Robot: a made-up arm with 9 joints. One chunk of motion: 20 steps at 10 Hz.
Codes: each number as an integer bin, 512 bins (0 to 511) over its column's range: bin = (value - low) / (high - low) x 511, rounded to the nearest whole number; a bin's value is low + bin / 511 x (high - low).
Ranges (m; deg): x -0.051..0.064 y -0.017..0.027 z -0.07..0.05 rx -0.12..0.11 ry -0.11..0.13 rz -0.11..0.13
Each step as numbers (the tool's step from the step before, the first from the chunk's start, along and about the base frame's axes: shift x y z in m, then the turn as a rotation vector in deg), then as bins.
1 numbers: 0.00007 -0.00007 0.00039 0.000 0.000 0.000
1 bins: 227 197 300 267 234 234
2 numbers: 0.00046 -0.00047 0.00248 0.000 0.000 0.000
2 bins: 229 192 309 267 234 234
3 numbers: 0.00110 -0.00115 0.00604 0.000 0.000 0.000
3 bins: 232 184 324 267 234 234
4 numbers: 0.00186 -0.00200 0.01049 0.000 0.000 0.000
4 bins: 235 174 343 267 234 234
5 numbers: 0.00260 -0.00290 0.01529 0.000 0.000 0.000
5 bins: 238 164 363 267 234 234
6 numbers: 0.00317 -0.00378 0.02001 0.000 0.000 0.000
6 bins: 241 154 383 267 234 234
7 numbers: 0.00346 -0.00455 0.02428 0.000 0.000 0.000
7 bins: 242 145 401 267 234 234
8 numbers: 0.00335 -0.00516 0.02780 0.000 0.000 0.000
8 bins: 242 138 416 267 234 234
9 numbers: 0.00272 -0.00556 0.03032 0.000 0.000 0.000
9 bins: 239 133 427 267 234 234
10 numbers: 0.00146 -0.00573 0.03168 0.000 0.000 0.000
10 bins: 233 131 433 267 234 234
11 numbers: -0.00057 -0.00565 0.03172 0.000 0.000 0.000
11 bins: 224 132 433 267 234 234
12 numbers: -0.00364 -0.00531 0.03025 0.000 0.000 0.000
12 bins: 210 136 427 267 234 234
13 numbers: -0.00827 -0.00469 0.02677 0.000 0.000 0.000
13 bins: 190 143 412 267 234 234
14 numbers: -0.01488 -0.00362 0.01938 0.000 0.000 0.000
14 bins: 160 155 381 267 234 234
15 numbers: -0.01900 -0.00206 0.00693 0.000 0.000 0.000
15 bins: 142 174 328 267 234 234
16 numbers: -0.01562 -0.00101 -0.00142 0.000 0.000 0.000
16 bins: 157 186 292 267 234 234
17 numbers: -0.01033 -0.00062 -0.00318 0.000 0.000 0.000
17 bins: 181 190 285 267 234 234
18 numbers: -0.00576 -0.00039 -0.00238 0.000 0.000 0.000
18 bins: 201 193 288 267 234 234
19 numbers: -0.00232 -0.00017 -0.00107 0.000 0.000 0.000
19 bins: 216 195 294 267 234 234
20 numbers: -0.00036 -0.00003 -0.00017 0.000 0.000 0.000
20 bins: 225 197 297 267 234 234
